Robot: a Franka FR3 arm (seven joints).
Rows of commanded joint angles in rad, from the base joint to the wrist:
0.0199, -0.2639, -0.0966, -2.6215, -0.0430, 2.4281, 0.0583
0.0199, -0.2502, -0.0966, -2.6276, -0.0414, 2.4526, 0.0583
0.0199, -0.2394, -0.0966, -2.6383, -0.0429, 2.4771, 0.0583
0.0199, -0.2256, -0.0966, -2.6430, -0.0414, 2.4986, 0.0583
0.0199, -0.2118, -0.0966, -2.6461, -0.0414, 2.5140, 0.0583
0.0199, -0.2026, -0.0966, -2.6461, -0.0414, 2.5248, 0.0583
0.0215, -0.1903, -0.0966, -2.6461, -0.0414, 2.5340, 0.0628
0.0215, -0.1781, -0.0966, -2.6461, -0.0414, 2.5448, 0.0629
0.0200, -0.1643, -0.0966, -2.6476, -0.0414, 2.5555, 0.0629
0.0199, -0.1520, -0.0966, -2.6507, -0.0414, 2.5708, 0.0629
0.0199, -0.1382, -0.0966, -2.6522, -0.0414, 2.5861, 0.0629
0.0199, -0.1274, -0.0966, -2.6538, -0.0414, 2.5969, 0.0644
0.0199, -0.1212, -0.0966, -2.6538, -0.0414, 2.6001, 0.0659
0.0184, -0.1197, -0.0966, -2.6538, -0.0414, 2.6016, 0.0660
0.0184, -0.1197, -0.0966, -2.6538, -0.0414, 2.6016, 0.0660
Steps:
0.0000, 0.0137, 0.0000, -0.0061, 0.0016, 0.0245, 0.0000
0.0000, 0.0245, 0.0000, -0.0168, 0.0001, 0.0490, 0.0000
0.0000, 0.0383, 0.0000, -0.0215, 0.0016, 0.0705, 0.0000
0.0000, 0.0521, 0.0000, -0.0246, 0.0016, 0.0859, 0.0000
0.0000, 0.0613, 0.0000, -0.0246, 0.0016, 0.0967, 0.0000
0.0016, 0.0736, 0.0000, -0.0246, 0.0016, 0.1059, 0.0045
0.0016, 0.0858, 0.0000, -0.0246, 0.0016, 0.1167, 0.0046
0.0001, 0.0996, 0.0000, -0.0261, 0.0016, 0.1274, 0.0046
0.0000, 0.1119, 0.0000, -0.0292, 0.0016, 0.1427, 0.0046
0.0000, 0.1257, 0.0000, -0.0307, 0.0016, 0.1580, 0.0046
0.0000, 0.1365, 0.0000, -0.0323, 0.0016, 0.1688, 0.0061
0.0000, 0.1427, 0.0000, -0.0323, 0.0016, 0.1720, 0.0076
-0.0015, 0.1442, 0.0000, -0.0323, 0.0016, 0.1735, 0.0077
-0.0015, 0.1442, 0.0000, -0.0323, 0.0016, 0.1735, 0.0077

